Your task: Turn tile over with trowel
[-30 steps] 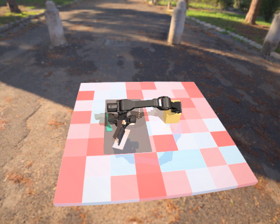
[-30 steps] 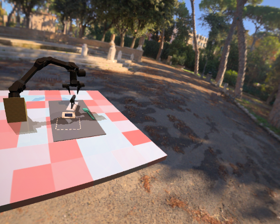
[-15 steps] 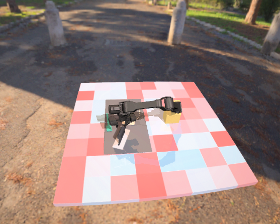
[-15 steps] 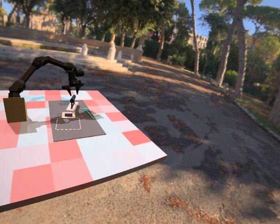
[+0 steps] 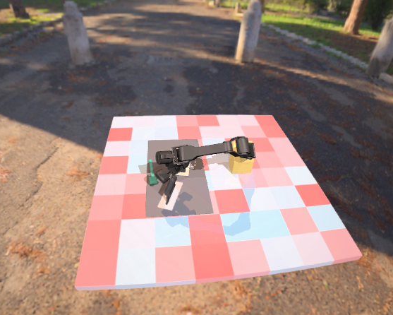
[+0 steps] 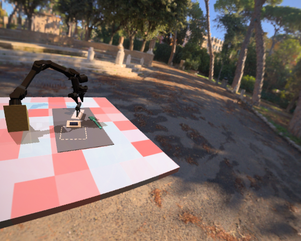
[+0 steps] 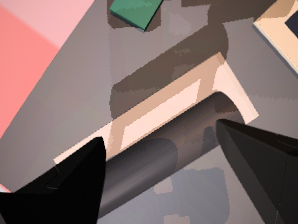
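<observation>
The small trowel lies 2 cm behind my gripper tip and 7 cm below it. The rest, counted from my gripper tip: grey mat (4 cm behind, 16 cm to the right, 12 cm below); green trowel-shaped tool (10 cm ahead, 14 cm to the right, 10 cm below); tan tile (6 cm behind, 18 cm to the right, 10 cm below).
</observation>
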